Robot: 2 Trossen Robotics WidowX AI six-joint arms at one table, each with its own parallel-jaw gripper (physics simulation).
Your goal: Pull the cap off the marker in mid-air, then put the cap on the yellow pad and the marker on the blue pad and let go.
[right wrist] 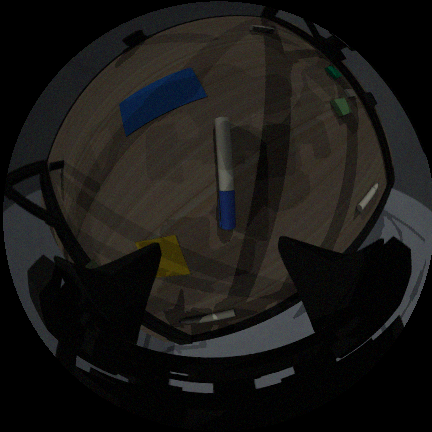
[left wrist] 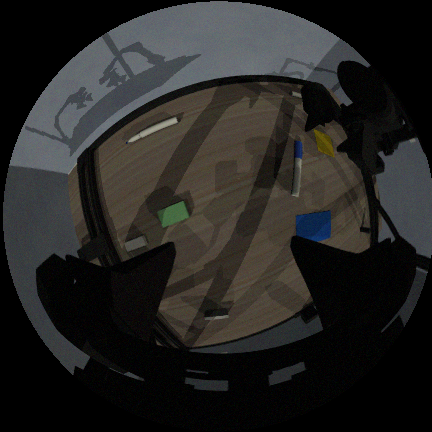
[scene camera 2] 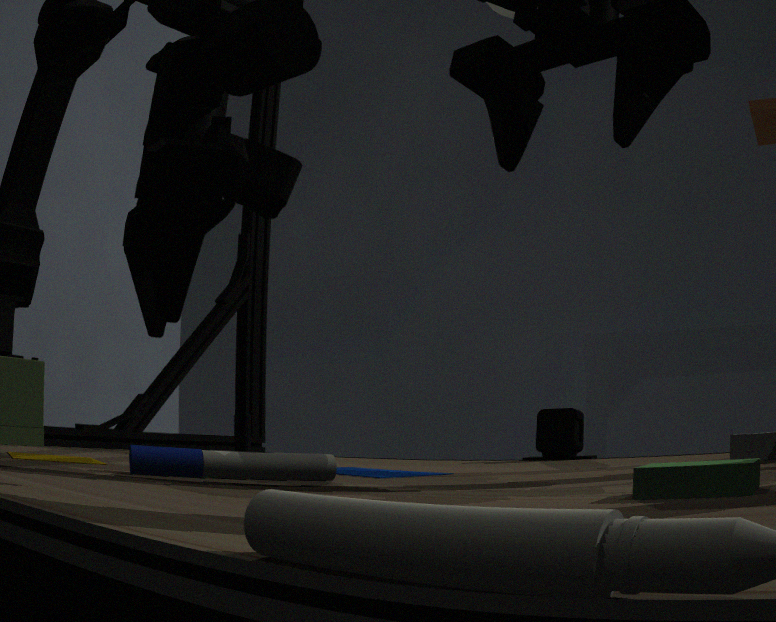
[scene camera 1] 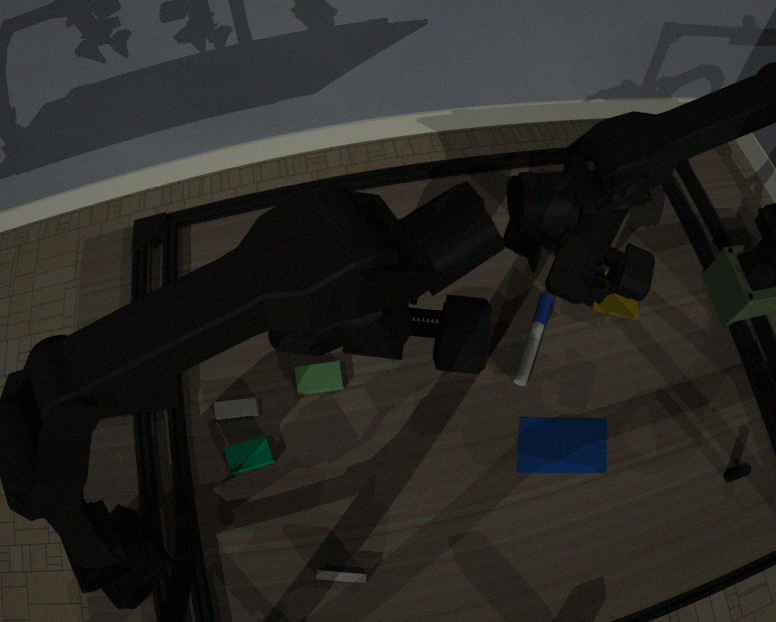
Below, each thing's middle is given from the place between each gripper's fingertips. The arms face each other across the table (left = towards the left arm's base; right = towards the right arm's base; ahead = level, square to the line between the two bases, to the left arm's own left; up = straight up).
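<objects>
My left gripper is 19 cm above the light green block (scene camera 1: pixel 323 377), 7 cm to the right of it and 7 cm short of it. Counting from my left hand, the teal block (scene camera 1: pixel 255 453) is 19 cm below and 20 cm to the left, the blue cap (scene camera 2: pixel 147 460) is 18 cm below, 25 cm to the right and 3 cm ahead, and the blue pad (scene camera 1: pixel 546 445) is 19 cm below, 18 cm to the right and 15 cm behind.
From my right hand, the blue cap is 9 cm below, 1 cm ahead and 1 cm to the left. The yellow pad (scene camera 1: pixel 613 304) is 10 cm below my right hand, 12 cm to the right of it and 1 cm behind it. The blue pad is 10 cm below my right hand too, 7 cm to the left of it and 18 cm behind it, and the light green block is 9 cm below that same right hand, 33 cm to the left of it and 4 cm ahead of it.
</objects>
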